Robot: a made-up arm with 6 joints.
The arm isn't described. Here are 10 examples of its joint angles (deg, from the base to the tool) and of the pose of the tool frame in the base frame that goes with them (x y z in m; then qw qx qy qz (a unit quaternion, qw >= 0)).
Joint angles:
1: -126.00 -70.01 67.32 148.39 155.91 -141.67
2: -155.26 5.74 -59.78 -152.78 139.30 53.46
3: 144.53 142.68 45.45 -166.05 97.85 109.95
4: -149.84 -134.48 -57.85 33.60 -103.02 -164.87
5: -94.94 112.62 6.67 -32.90 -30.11 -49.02
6: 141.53 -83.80 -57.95 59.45 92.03 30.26
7: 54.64 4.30 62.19 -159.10 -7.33 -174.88
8: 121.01 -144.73 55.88 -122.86 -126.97 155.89
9: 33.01 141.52 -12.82 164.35 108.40 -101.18
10: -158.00 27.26 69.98 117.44 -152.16 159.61
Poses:
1: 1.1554 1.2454 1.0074 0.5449 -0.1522 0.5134 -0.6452
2: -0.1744 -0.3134 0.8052 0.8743 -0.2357 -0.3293 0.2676
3: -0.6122 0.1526 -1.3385 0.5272 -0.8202 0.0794 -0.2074
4: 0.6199 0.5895 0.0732 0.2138 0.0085 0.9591 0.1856
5: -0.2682 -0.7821 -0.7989 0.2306 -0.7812 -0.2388 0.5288
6: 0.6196 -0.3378 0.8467 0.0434 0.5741 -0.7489 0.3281
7: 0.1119 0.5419 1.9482 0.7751 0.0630 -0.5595 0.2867
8: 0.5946 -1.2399 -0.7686 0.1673 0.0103 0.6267 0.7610
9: 0.0325 0.2944 -1.0259 0.5312 -0.3186 -0.7287 -0.2921
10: -0.7765 -0.4320 1.9095 0.2932 0.8398 0.4440 -0.1080
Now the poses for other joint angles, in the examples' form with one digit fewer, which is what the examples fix.
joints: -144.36 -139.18 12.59 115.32 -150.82 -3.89
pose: 1.243 0.766 -0.538 0.230 -0.215 0.728 0.609
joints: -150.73 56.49 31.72 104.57 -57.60 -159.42
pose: -1.440 -0.876 0.848 0.213 0.063 0.345 0.912
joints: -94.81 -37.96 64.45 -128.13 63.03 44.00
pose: 0.205 0.678 1.868 0.337 0.138 -0.912 -0.191
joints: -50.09 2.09 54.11 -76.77 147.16 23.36
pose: 0.360 -0.515 1.815 0.295 -0.115 0.787 0.530
